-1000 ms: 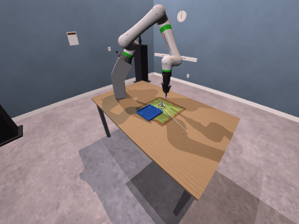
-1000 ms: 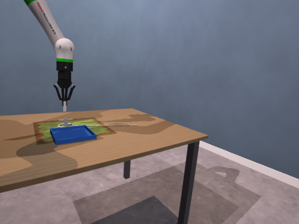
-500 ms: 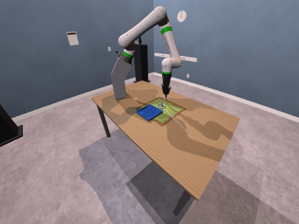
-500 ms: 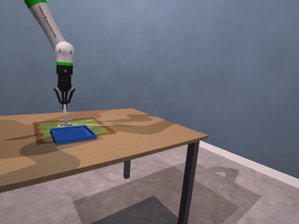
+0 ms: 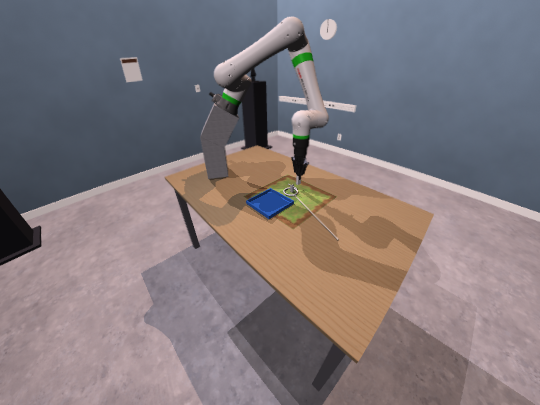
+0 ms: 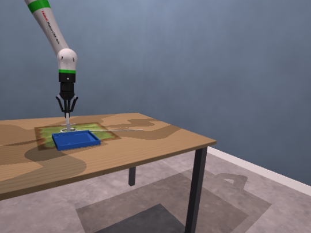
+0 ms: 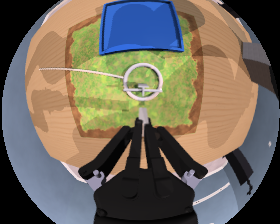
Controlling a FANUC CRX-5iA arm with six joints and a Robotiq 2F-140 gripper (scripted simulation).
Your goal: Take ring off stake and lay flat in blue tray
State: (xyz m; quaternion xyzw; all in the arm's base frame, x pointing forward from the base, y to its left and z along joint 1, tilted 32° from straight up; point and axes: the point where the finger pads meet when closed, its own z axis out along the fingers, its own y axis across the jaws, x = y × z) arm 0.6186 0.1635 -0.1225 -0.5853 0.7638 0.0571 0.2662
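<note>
My gripper is now 1 cm past the short grey stake, 5 cm to the left of it and 4 cm above it. From my hand the other things lie so: blue tray (3 cm behind, 24 cm to the right, 6 cm below); then green mat (2 cm ahead, 10 cm to the right, 8 cm below).
</note>
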